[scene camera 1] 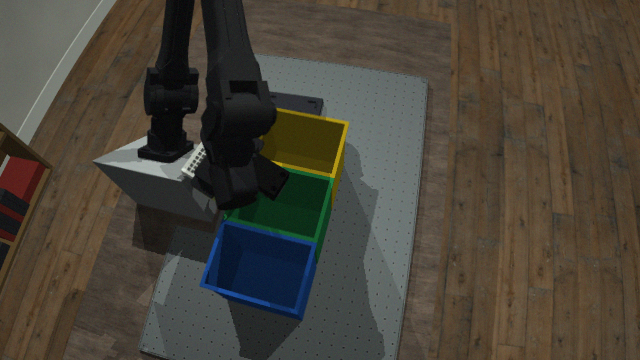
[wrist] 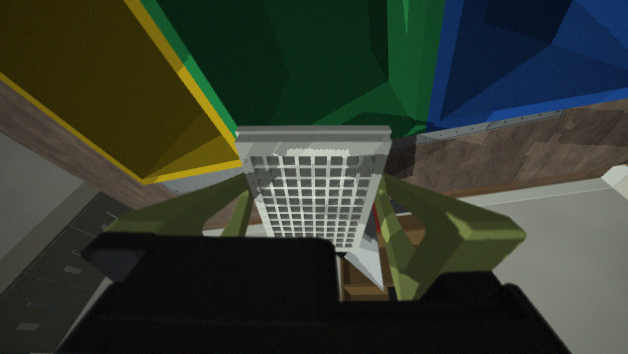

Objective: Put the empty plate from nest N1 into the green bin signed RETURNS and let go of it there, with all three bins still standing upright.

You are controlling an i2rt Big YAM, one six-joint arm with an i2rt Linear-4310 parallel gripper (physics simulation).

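Seen in the pictures: gripper, fingertip midpoint: (wrist: 314,177); arm's base, origin of the base link: (scene camera 1: 166,152).
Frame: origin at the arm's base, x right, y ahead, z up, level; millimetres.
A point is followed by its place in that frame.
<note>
The white gridded plate (scene camera 1: 195,161) @(x 50, y 120, z 89 mm) (wrist: 312,195) @(x 60, y 190, z 87 mm) is held between the two olive fingers of my gripper (wrist: 314,177) @(x 61, y 193, z 74 mm), which grip its long sides. No items show on its grid. In the scene view the arm hides the fingers and most of the plate; its visible corner overlaps the grey pedestal. In the wrist view the plate's far edge overlaps the near edge of the green bin (scene camera 1: 306,190) @(x 23, y 324, z -17 mm) (wrist: 415,75) @(x 134, y 231, z 47 mm). The yellow bin (scene camera 1: 315,132) @(x -107, y 316, z -2 mm) (wrist: 191,85) @(x 9, y 268, z 53 mm) and the blue bin (scene camera 1: 265,250) @(x 150, y 261, z -72 mm) (wrist: 540,75) @(x 223, y 197, z 23 mm) flank it. All three bins stand upright. No RETURNS sign is readable.
A dark nest (scene camera 1: 305,102) @(x -263, y 253, z -115 mm) shows behind the yellow bin on the perforated board (scene camera 1: 395,125) @(x -245, y 493, z -127 mm). The grey pedestal (scene camera 1: 160,185) @(x 94, y 39, z 40 mm) carries the arm's base left of the bins. A shelf with a red box (scene camera 1: 22,175) stands at the far left. Dark drawers (wrist: 60,280) show in the wrist view.
</note>
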